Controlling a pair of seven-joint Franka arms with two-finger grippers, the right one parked.
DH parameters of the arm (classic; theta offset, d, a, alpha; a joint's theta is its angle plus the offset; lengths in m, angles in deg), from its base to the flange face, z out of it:
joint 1: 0 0.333 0 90
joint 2: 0 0 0 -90
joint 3: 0 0.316 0.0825 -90
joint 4: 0 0 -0.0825 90
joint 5: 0 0.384 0 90
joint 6: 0 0 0.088 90
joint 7: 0 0.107 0 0
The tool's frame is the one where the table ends.
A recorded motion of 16 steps. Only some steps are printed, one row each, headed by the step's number.
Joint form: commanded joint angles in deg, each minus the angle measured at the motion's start. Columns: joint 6, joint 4, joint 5, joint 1, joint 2, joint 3, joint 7.
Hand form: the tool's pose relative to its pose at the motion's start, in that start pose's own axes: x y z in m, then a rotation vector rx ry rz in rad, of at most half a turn. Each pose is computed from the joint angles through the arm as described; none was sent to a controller.
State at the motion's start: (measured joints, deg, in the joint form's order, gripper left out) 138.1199 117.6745 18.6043 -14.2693 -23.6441 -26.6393 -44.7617
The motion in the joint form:
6: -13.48 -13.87 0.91 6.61 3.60 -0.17 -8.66
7: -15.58 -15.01 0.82 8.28 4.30 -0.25 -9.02
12: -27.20 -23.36 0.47 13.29 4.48 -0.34 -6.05
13: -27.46 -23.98 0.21 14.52 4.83 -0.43 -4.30
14: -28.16 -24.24 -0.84 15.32 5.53 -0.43 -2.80
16: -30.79 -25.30 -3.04 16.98 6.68 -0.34 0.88
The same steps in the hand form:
6: 0.0893 -0.0645 -0.1144 0.0421 0.1014 -0.3154
7: 0.0977 -0.0832 -0.1268 0.0557 0.1014 -0.3574
12: 0.1289 -0.1490 -0.1765 0.1165 0.0602 -0.4409
13: 0.1331 -0.1619 -0.1846 0.1117 0.0661 -0.4353
14: 0.1332 -0.1703 -0.1926 0.1034 0.0600 -0.4324
16: 0.1329 -0.1895 -0.2084 0.0923 0.0329 -0.4192

